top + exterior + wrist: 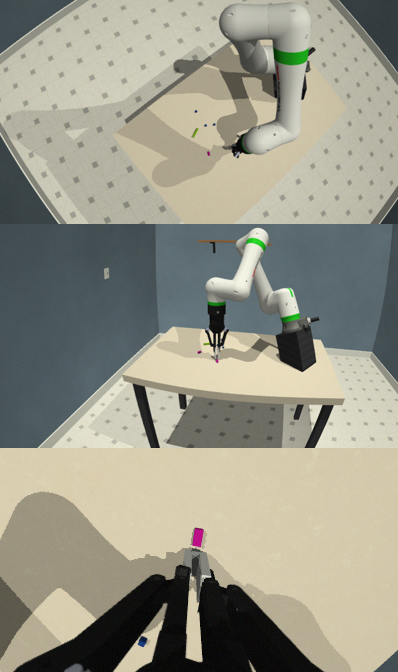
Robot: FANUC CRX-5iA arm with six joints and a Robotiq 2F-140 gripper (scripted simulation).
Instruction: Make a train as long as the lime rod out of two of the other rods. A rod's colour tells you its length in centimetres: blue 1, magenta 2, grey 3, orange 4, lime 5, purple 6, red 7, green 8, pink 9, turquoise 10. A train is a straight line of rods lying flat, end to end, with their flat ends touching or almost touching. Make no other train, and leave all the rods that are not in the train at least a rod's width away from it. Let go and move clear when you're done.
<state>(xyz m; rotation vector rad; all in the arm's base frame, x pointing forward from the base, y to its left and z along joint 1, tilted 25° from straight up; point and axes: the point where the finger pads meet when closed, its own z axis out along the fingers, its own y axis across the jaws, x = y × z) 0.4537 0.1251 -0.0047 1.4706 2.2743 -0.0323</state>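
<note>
Right now my hand is 30 mm above the grey rod. From my hand the other things lie so: lime rod 110 mm ahead, 180 mm to the right, 40 mm below.
</note>
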